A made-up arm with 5 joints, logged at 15 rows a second.
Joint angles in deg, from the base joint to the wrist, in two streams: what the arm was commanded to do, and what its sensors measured. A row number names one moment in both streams.
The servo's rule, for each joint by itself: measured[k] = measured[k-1] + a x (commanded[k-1-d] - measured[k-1]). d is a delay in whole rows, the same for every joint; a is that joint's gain. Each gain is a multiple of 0.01, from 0.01 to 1. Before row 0 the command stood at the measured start. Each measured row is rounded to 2 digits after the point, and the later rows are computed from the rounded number. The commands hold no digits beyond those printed.
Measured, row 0: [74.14 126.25 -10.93 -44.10 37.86]
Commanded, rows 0 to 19: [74.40 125.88 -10.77 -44.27 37.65]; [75.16 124.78 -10.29 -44.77 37.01]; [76.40 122.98 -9.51 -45.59 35.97]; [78.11 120.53 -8.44 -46.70 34.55]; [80.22 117.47 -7.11 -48.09 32.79]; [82.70 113.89 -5.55 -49.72 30.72]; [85.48 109.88 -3.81 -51.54 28.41]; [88.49 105.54 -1.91 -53.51 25.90]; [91.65 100.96 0.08 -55.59 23.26]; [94.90 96.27 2.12 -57.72 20.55]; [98.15 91.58 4.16 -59.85 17.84]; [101.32 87.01 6.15 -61.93 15.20]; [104.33 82.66 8.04 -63.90 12.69]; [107.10 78.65 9.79 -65.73 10.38]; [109.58 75.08 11.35 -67.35 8.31]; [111.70 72.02 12.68 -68.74 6.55]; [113.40 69.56 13.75 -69.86 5.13]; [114.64 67.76 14.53 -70.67 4.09]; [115.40 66.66 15.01 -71.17 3.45]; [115.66 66.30 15.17 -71.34 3.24]
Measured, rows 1 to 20: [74.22 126.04 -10.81 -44.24 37.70]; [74.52 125.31 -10.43 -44.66 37.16]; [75.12 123.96 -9.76 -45.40 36.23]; [76.08 121.97 -8.80 -46.44 34.92]; [77.40 119.36 -7.57 -47.76 33.26]; [79.10 116.19 -6.10 -49.33 31.28]; [81.14 112.53 -4.43 -51.10 29.04]; [83.49 108.48 -2.59 -53.03 26.59]; [86.10 104.12 -0.64 -55.08 23.99]; [88.92 99.57 1.37 -57.19 21.31]; [91.87 94.94 3.41 -59.32 18.60]; [94.89 90.34 5.41 -61.41 15.95]; [97.91 85.89 7.33 -63.40 13.41]; [100.85 81.69 9.13 -65.26 11.05]; [103.64 77.86 10.75 -66.93 8.91]; [106.22 74.47 12.16 -68.38 7.07]; [108.52 71.62 13.32 -69.56 5.56]; [110.48 69.38 14.20 -70.45 4.41]; [112.05 67.80 14.79 -71.03 3.66]; [113.21 66.93 15.07 -71.28 3.33]
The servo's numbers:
d 0
a 0.32 0.58 0.73 0.80 0.78

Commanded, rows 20 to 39: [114.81 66.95 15.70 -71.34 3.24]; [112.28 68.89 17.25 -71.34 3.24]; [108.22 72.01 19.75 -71.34 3.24]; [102.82 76.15 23.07 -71.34 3.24]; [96.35 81.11 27.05 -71.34 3.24]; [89.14 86.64 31.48 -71.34 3.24]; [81.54 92.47 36.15 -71.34 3.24]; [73.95 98.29 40.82 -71.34 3.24]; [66.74 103.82 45.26 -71.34 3.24]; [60.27 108.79 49.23 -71.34 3.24]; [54.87 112.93 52.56 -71.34 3.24]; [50.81 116.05 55.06 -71.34 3.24]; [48.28 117.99 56.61 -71.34 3.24]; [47.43 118.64 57.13 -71.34 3.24]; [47.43 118.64 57.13 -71.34 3.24]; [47.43 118.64 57.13 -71.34 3.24]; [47.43 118.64 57.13 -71.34 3.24]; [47.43 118.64 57.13 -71.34 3.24]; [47.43 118.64 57.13 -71.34 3.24]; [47.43 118.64 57.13 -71.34 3.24]
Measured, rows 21 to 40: [113.72 66.94 15.53 -71.33 3.26]; [113.26 68.07 16.79 -71.34 3.24]; [111.65 70.36 18.95 -71.34 3.24]; [108.82 73.72 21.96 -71.34 3.24]; [104.83 78.01 25.68 -71.34 3.24]; [99.81 83.02 29.91 -71.34 3.24]; [93.96 88.50 34.47 -71.34 3.24]; [87.56 94.18 39.11 -71.34 3.24]; [80.90 99.77 43.60 -71.34 3.24]; [74.30 105.00 47.71 -71.34 3.24]; [68.08 109.60 51.25 -71.34 3.24]; [62.55 113.34 54.03 -71.34 3.24]; [57.98 116.04 55.91 -71.34 3.24]; [54.60 117.55 56.80 -71.34 3.24]; [52.31 118.18 57.04 -71.34 3.24]; [50.75 118.45 57.11 -71.34 3.24]; [49.69 118.56 57.12 -71.34 3.24]; [48.97 118.61 57.13 -71.34 3.24]; [48.48 118.63 57.13 -71.34 3.24]; [48.14 118.64 57.13 -71.34 3.24]
